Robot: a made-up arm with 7 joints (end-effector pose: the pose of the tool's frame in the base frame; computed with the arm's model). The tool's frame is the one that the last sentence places. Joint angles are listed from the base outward.
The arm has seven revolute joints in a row. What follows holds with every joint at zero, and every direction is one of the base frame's.
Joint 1 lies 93.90 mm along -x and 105.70 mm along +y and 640.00 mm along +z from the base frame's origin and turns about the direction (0.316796, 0.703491, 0.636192), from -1.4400 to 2.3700 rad.
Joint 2 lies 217.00 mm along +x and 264.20 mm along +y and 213.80 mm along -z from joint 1 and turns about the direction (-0.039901, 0.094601, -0.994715), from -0.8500 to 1.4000 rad.
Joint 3 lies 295.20 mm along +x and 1.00 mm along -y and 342.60 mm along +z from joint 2 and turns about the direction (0.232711, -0.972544, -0.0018), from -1.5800 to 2.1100 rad.
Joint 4 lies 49.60 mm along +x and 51.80 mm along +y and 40.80 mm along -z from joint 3 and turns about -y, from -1.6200 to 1.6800 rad.
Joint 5 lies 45.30 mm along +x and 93.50 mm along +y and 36.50 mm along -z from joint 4 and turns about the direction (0.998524, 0.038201, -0.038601), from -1.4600 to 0.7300 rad.
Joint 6 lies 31.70 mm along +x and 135.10 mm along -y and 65.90 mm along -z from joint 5 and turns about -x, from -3.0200 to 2.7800 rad.
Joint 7 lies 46.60 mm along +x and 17.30 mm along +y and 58.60 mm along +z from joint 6 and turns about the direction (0.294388, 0.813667, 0.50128), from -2.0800 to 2.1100 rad.
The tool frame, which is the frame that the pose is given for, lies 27.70 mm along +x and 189.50 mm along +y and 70.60 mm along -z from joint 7; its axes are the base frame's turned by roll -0.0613, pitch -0.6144 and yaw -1.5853 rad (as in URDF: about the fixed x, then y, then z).
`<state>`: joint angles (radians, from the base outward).
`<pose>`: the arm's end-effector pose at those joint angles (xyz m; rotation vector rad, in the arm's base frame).
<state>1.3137 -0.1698 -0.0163 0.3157 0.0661 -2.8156 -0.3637</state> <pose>0.1705 0.8431 0.4073 0.2802 3.0749 -0.4883</pose>
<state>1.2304 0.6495 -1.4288 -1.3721 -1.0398 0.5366 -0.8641</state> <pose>-0.0780 0.4125 0.7344 -0.4390 0.7828 1.2767</pose>
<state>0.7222 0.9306 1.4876 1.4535 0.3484 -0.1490 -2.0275</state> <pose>0.1390 0.3537 0.7927 -1.8877 0.3539 0.5219</pose>
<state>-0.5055 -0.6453 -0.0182 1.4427 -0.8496 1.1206 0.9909</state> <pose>0.6178 0.4910 0.9358 0.7748 1.5359 2.6089</pose>
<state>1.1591 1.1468 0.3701 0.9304 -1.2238 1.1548 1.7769</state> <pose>0.2650 0.3551 0.2968 2.3990 -0.2063 1.4977</pose>
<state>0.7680 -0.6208 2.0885 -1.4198 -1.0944 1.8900 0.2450</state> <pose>0.4115 0.7394 0.7144 -0.9199 -2.3781 -1.1613</pose>
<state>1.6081 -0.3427 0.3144 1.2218 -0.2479 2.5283 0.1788</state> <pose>0.0710 0.8947 0.5388 -1.4207 -1.6093 -1.2599</pose>
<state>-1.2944 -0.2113 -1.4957 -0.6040 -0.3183 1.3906 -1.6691</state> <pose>0.2175 0.0664 0.7306 -1.1479 -1.6736 -0.2681</pose>
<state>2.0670 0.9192 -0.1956 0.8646 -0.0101 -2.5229 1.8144</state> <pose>-0.1981 0.3299 0.3073 1.8707 1.5557 0.5168</pose>
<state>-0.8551 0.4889 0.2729 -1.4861 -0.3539 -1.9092 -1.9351</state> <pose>0.3692 -0.2601 0.8266 0.4980 -0.7097 1.8492</pose>
